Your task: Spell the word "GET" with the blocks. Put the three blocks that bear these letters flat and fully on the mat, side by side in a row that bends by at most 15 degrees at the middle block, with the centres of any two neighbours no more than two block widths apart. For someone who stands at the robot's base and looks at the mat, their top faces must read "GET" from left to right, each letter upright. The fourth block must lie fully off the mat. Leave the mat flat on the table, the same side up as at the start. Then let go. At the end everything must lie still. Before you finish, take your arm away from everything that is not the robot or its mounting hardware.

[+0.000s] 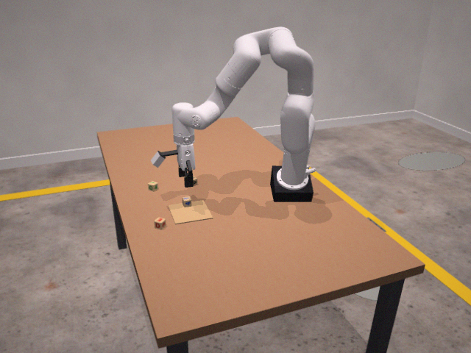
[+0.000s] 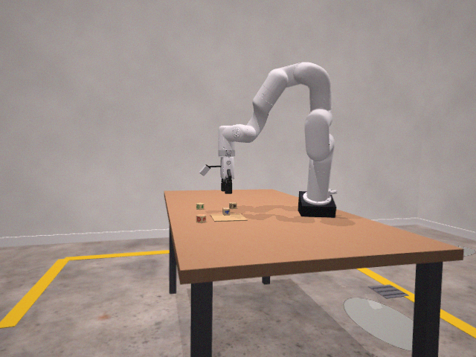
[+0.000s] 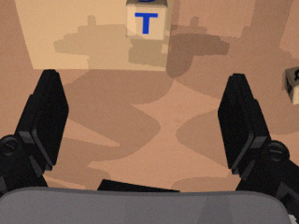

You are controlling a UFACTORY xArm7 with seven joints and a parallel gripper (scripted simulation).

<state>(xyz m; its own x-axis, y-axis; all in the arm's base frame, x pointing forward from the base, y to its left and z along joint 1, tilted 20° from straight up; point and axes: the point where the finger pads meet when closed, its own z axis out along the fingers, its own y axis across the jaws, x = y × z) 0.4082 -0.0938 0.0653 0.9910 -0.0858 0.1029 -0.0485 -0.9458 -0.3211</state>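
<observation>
The black-lettered block is 80 mm behind my hand, 170 mm to the right of it and 100 mm below it. Round my hand: green-lettered block (90 mm ahead, 180 mm to the right, 100 mm below); tan mat (50 mm to the left, 110 mm below); red-lettered block (130 mm ahead, 110 mm to the left, 100 mm below).
</observation>
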